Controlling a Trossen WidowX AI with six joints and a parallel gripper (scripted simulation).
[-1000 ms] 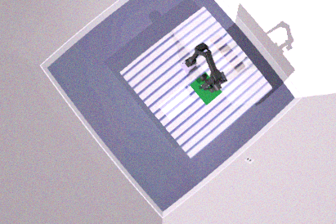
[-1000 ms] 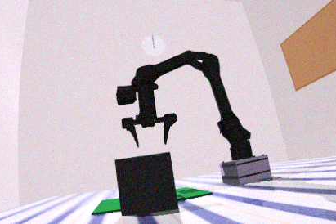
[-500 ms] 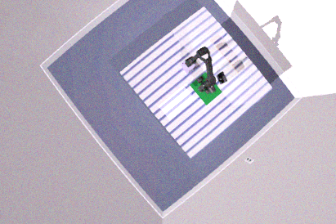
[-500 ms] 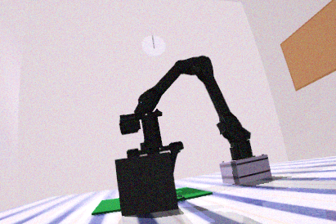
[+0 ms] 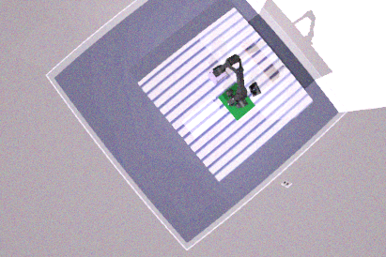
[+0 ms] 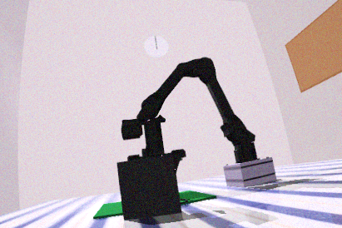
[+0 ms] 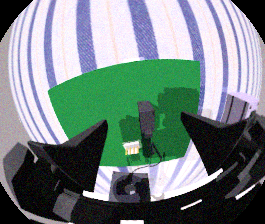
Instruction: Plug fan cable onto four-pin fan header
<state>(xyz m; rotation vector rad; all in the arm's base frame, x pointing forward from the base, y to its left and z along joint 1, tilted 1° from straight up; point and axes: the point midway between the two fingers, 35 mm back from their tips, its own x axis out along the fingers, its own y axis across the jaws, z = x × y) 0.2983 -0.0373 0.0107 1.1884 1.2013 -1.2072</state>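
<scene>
The fan plug is 30 mm below my gripper tip and 10 mm to the left of it. Round my gripper tip: fan 230 mm to the left, 40 mm ahead, 10 mm above; then green board 60 mm to the left, 60 mm below, 40 mm ahead.
</scene>
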